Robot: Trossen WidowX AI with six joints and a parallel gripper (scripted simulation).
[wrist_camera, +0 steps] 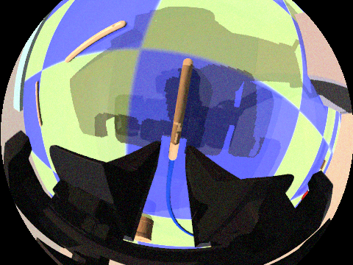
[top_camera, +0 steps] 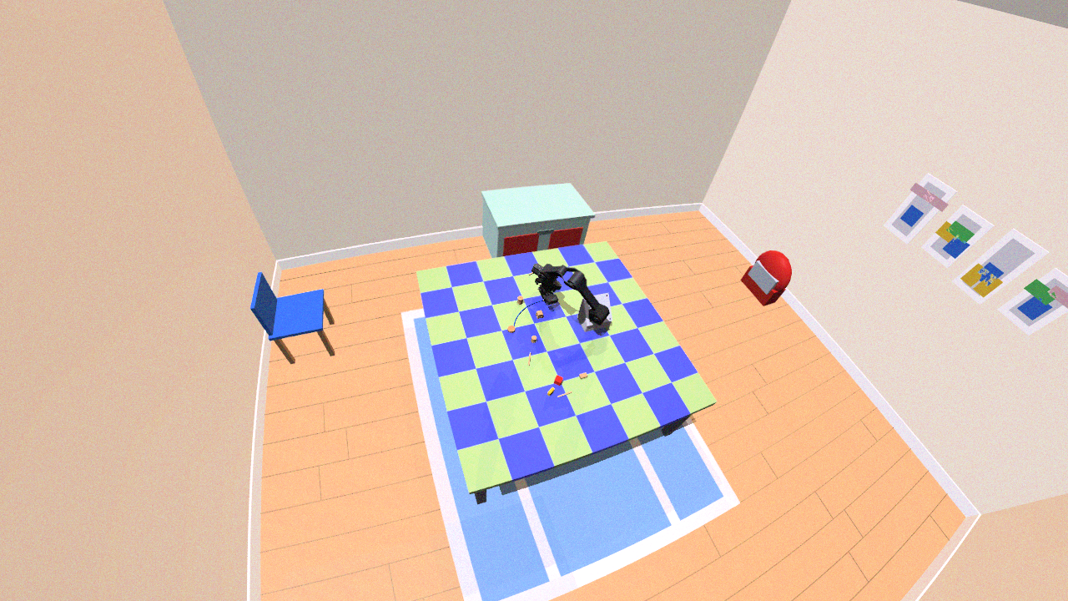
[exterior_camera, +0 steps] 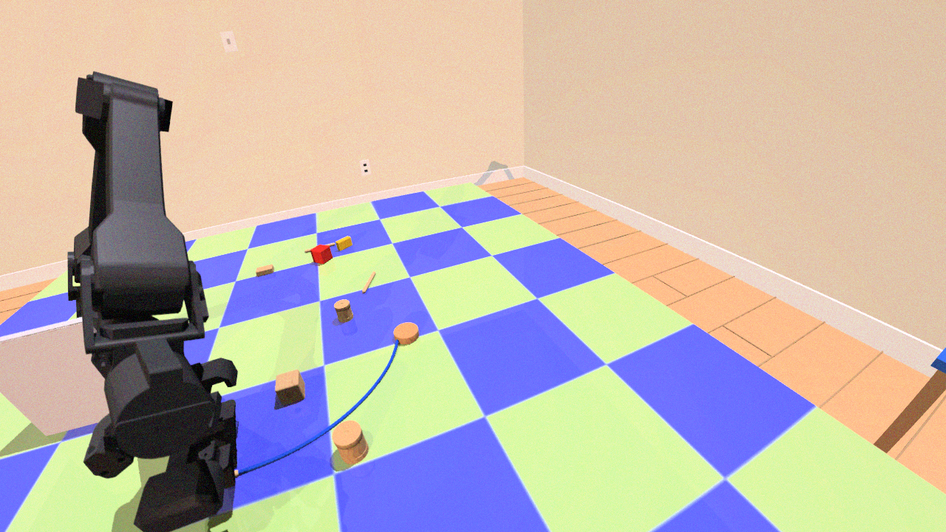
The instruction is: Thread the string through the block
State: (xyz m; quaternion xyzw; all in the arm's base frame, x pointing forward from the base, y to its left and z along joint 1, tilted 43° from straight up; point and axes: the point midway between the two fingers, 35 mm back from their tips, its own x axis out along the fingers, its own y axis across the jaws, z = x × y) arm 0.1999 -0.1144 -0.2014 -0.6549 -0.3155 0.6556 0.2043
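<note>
My gripper tip is 140 mm short of the wooden cylinder, 10 mm to the left of it and 20 mm below it. The rest, counted from my gripper tip: wooden block: 60 mm ahead, 110 mm to the left, 10 mm above; red block: 80 mm ahead, 520 mm to the left, 10 mm above; round wooden button: 230 mm ahead, 170 mm to the left, 10 mm above.
</note>
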